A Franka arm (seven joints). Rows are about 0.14 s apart.
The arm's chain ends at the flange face. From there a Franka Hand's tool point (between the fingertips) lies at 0.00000 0.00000 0.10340 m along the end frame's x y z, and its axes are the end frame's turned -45 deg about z.
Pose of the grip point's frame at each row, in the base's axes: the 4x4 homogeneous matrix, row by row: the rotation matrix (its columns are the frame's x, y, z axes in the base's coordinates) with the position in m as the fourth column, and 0 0 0 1 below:
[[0.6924 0.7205 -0.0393 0.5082], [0.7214 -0.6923 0.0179 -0.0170], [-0.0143 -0.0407 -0.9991 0.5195], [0 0 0 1]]
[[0.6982 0.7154 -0.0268 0.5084], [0.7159 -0.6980 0.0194 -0.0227], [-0.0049 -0.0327 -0.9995 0.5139], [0 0 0 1]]
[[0.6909 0.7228 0.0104 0.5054], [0.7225 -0.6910 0.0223 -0.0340], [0.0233 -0.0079 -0.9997 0.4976], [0 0 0 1]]
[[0.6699 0.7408 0.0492 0.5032], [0.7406 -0.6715 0.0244 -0.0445], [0.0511 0.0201 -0.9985 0.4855], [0 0 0 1]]
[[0.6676 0.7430 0.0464 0.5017], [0.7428 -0.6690 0.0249 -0.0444], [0.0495 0.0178 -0.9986 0.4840], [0 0 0 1]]
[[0.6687 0.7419 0.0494 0.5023], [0.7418 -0.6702 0.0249 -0.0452], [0.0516 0.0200 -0.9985 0.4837], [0 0 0 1]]
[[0.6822 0.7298 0.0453 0.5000], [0.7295 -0.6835 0.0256 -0.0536], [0.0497 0.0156 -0.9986 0.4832], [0 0 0 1]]
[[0.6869 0.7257 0.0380 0.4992], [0.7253 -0.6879 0.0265 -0.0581], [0.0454 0.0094 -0.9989 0.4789], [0 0 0 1]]
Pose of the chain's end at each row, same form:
[[0.9991 0.0199 -0.0393 0.5123], [0.0206 -0.9996 0.0179 -0.0189], [-0.0389 -0.0187 -0.9991 0.6228], [0 0 0 1]]
[[0.9996 0.0122 -0.0268 0.5112], [0.0127 -0.9998 0.0194 -0.0247], [-0.0266 -0.0197 -0.9995 0.6172], [0 0 0 1]]
[[0.9996 0.0226 0.0104 0.5043], [0.0223 -0.9995 0.0223 -0.0363], [0.0109 -0.0221 -0.9997 0.6010], [0 0 0 1]]
[[0.9975 0.0501 0.0492 0.4981], [0.0489 -0.9985 0.0244 -0.0470], [0.0503 -0.0219 -0.9985 0.5887], [0 0 0 1]]
[[0.9974 0.0533 0.0464 0.4969], [0.0522 -0.9983 0.0249 -0.0470], [0.0476 -0.0224 -0.9986 0.5873], [0 0 0 1]]
[[0.9974 0.0518 0.0494 0.4972], [0.0506 -0.9984 0.0249 -0.0478], [0.0506 -0.0223 -0.9985 0.5869], [0 0 0 1]]
[[0.9984 0.0337 0.0453 0.4953], [0.0325 -0.9991 0.0256 -0.0562], [0.0462 -0.0241 -0.9986 0.5865], [0 0 0 1]]
[[0.9989 0.0274 0.0380 0.4953], [0.0264 -0.9993 0.0265 -0.0608], [0.0387 -0.0255 -0.9989 0.5822], [0 0 0 1]]

